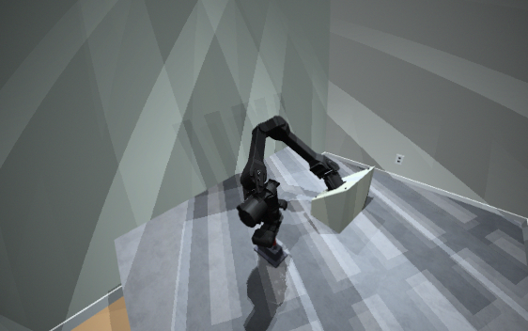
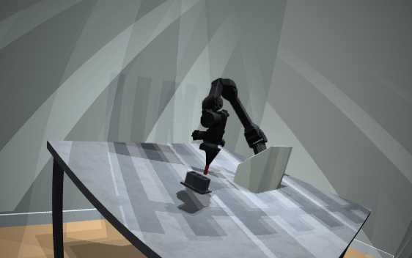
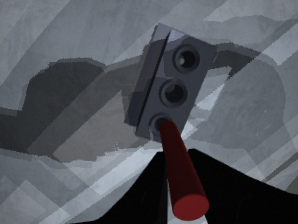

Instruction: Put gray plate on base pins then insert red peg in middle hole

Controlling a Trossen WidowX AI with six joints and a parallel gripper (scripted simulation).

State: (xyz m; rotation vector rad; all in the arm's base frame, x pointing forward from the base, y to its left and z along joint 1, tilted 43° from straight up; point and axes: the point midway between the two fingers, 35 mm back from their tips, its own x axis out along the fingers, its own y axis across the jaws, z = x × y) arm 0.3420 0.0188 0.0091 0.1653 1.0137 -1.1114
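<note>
Now: the gray plate 10 mm ahead of my gripper tip, 30 mm to the right of it and 70 mm below it. From my gripper tip the other things lie so: base (10 mm ahead, 20 mm to the right, 110 mm below); red peg (right at my gripper tip).
</note>
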